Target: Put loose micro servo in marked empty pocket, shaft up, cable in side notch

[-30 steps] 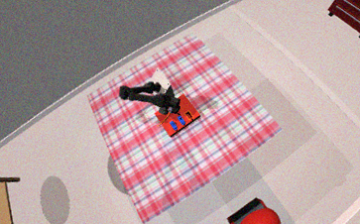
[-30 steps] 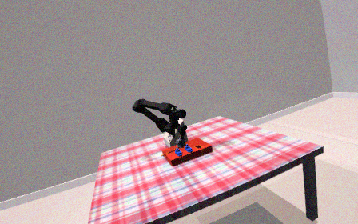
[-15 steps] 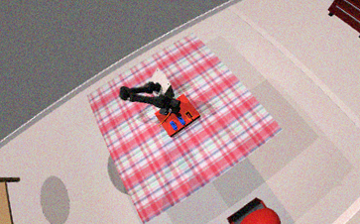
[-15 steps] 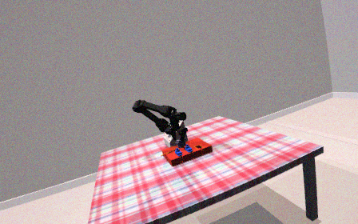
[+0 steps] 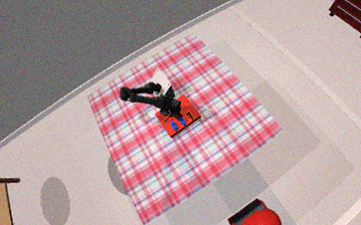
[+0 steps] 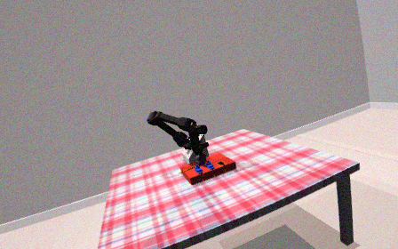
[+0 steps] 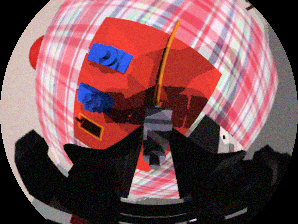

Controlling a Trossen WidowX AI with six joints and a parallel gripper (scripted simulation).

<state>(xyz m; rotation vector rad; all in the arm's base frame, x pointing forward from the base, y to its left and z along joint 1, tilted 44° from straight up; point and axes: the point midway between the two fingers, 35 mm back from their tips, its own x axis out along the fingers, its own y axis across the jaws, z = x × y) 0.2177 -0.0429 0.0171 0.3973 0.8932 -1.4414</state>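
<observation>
My gripper tip is now 10 mm short of the red robot deck, 20 mm to the right of it and 70 mm above it.
</observation>
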